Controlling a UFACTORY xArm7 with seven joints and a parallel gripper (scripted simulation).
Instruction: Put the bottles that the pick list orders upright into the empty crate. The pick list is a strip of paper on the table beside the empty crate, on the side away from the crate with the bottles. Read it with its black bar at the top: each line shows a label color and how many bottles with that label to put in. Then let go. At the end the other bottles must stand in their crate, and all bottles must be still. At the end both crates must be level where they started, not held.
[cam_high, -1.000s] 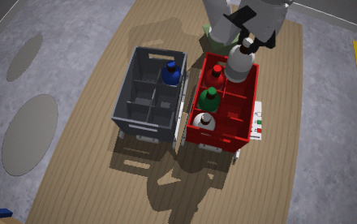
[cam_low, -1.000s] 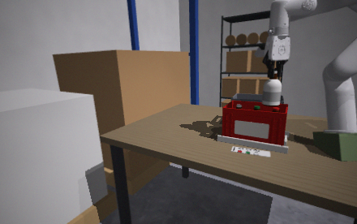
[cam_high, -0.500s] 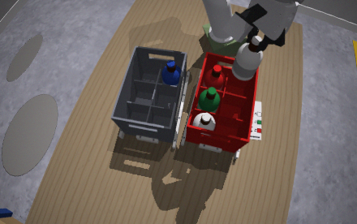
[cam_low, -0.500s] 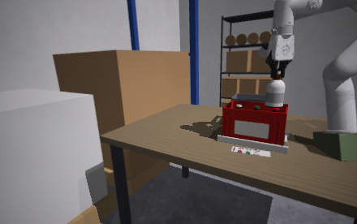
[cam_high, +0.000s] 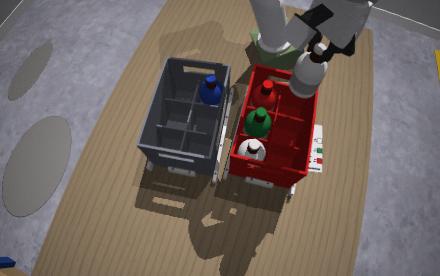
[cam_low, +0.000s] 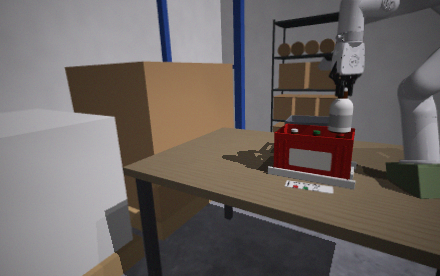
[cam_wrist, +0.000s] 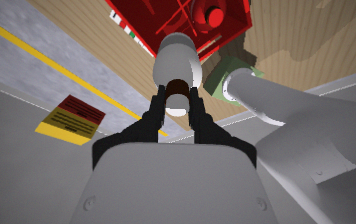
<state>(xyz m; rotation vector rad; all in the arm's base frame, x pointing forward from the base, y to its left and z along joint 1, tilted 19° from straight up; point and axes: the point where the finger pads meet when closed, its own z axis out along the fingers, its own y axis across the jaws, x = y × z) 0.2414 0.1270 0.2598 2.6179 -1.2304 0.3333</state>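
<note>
Now: the red-label bottle 20 mm behind my hand, 90 mm to the right of it and 250 mm below it. The rest, counted from my hand: green bottle: 70 mm ahead, 110 mm to the right, 250 mm below; then red crate: 80 mm ahead, 60 mm to the right, 250 mm below; then blue-label bottle: 20 mm behind, 240 mm to the right, 250 mm below.
</note>
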